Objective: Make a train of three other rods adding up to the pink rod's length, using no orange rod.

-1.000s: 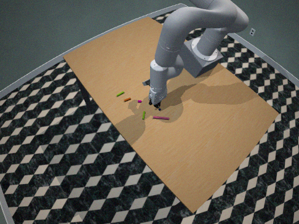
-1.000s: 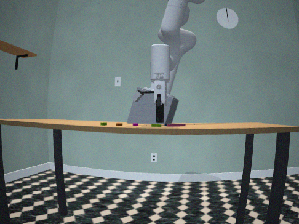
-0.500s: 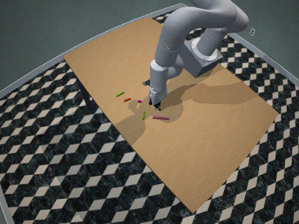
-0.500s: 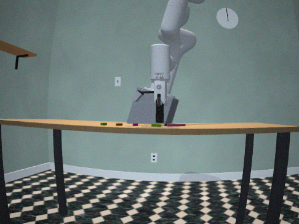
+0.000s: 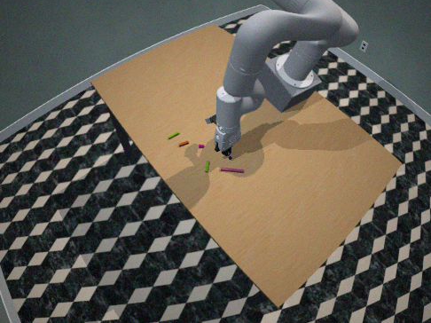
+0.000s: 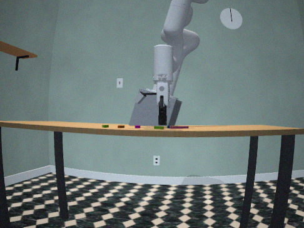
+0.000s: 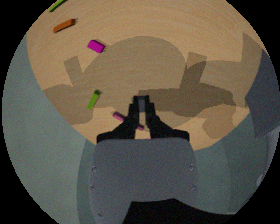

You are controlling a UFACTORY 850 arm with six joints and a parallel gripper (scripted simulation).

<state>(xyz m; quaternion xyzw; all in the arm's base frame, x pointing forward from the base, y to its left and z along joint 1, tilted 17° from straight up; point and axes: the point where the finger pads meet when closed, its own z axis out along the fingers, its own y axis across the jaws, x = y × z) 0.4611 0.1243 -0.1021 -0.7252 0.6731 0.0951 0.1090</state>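
The grey rod is 2 cm below my hand. Also, from my hand: magenta rod 6 cm ahead, 9 cm to the right, 3 cm below; then pink rod 3 cm ahead, 8 cm to the left, 3 cm below; then blue rod 3 cm to the left, 3 cm below.
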